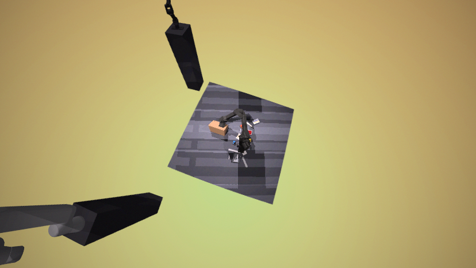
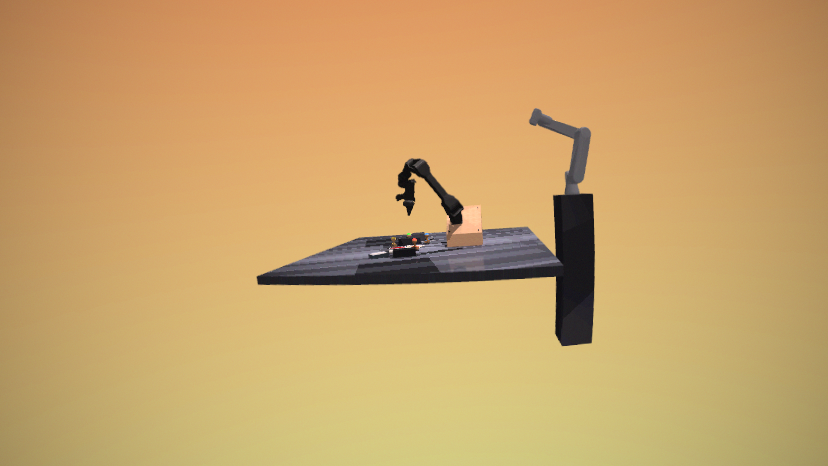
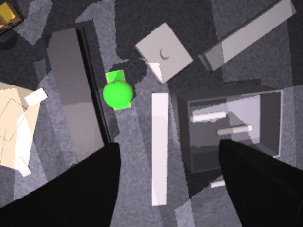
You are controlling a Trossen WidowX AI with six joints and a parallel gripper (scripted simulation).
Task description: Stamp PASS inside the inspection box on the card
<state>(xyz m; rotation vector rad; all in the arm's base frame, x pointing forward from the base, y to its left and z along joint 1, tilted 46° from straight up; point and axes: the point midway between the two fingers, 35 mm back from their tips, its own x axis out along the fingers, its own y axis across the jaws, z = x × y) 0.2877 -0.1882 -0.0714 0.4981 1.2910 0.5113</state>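
Right now the green-topped stamp is 10 mm ahead of my gripper tip, 20 mm to the left of it and 150 mm below it. From my gripper tip the other things lie so: grey block: 50 mm ahead, 20 mm to the right, 160 mm below; then blue stamp: 110 mm behind, 70 mm to the left, 150 mm below; then dark flat slab: 60 mm to the left, 160 mm below.
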